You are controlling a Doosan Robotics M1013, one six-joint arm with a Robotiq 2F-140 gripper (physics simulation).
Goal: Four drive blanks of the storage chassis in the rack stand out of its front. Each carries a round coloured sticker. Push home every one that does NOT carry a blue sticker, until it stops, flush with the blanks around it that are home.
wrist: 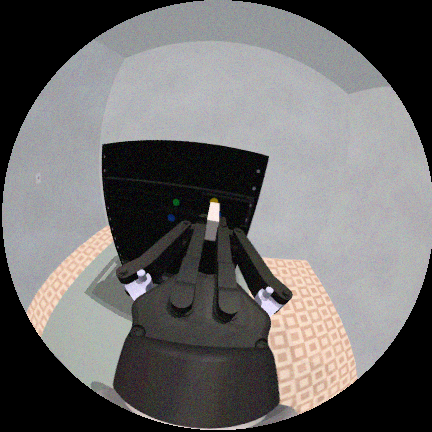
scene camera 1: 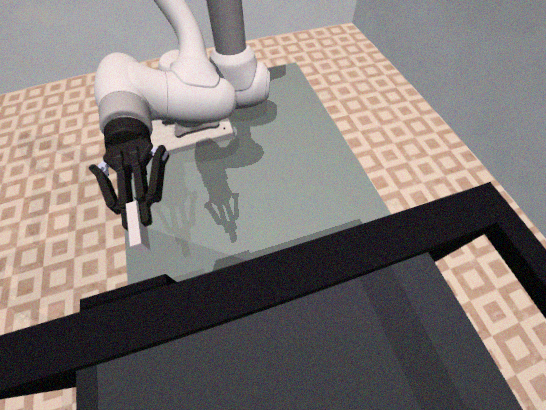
my gripper: wrist; scene camera 1
black rack: wrist 149,186; scene camera 1 364,311
same spot on my gripper: [wrist: 137,276] = [scene camera 1: 156,150]
